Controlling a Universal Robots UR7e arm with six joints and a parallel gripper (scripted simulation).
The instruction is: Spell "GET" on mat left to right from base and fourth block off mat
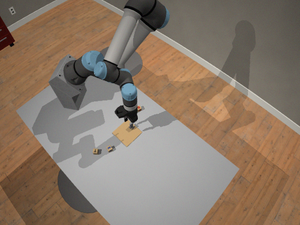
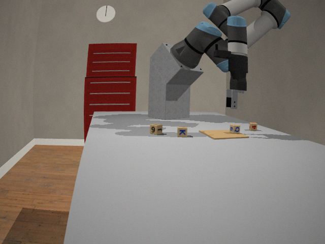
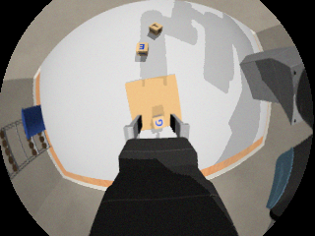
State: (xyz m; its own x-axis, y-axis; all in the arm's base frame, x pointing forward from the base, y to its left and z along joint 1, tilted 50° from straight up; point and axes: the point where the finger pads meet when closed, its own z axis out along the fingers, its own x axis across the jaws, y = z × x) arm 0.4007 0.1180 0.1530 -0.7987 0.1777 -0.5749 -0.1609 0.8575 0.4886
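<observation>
My gripper is now 17 cm to the left of the E block, 10 cm above it and 6 cm short of it. Also, from my hand: tan mat 11 cm below, 2 cm to the right, 1 cm ahead.
</observation>
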